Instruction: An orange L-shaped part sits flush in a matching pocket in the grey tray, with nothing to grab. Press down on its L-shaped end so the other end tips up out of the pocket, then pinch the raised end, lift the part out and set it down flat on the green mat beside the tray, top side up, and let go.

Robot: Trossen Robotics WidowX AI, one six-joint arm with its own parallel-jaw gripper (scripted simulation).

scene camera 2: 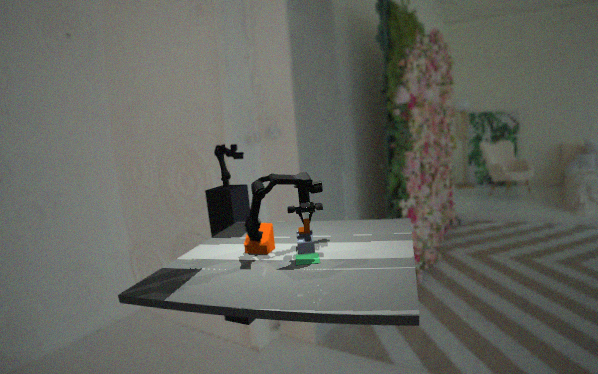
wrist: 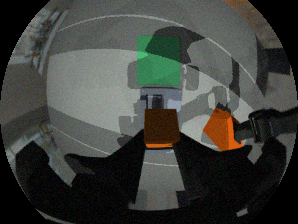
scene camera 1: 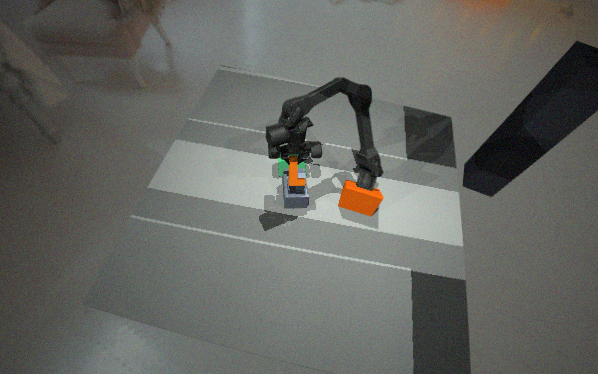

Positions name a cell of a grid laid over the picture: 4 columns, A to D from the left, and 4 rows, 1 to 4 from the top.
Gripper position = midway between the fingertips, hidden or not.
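Observation:
My gripper (scene camera 1: B2), visible in the wrist view too (wrist: C3), carries an orange L-shaped part (wrist: C3). There is also a green mat (wrist: C2).

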